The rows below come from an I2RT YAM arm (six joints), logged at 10 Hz.
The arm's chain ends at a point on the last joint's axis. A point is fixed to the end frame.
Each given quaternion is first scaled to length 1.
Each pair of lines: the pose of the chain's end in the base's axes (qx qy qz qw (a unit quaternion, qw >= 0); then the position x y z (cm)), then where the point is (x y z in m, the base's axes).
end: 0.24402 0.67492 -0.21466 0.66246 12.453 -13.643 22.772
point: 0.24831 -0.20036 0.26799
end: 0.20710 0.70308 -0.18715 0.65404 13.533 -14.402 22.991
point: 0.26658 -0.19580 0.26340
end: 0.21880 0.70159 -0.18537 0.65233 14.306 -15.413 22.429
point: 0.27334 -0.20852 0.25743
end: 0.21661 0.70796 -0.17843 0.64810 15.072 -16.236 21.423
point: 0.28210 -0.21536 0.24521
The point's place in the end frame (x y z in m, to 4 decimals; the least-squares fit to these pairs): -0.0435 0.0269 0.1357
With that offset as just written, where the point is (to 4 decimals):
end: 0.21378 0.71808 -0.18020 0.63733 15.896 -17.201 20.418
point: 0.2913 -0.2248 0.2311
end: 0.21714 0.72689 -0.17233 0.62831 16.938 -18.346 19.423
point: 0.3025 -0.2360 0.2173
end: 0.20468 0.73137 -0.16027 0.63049 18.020 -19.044 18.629
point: 0.3152 -0.2382 0.2091
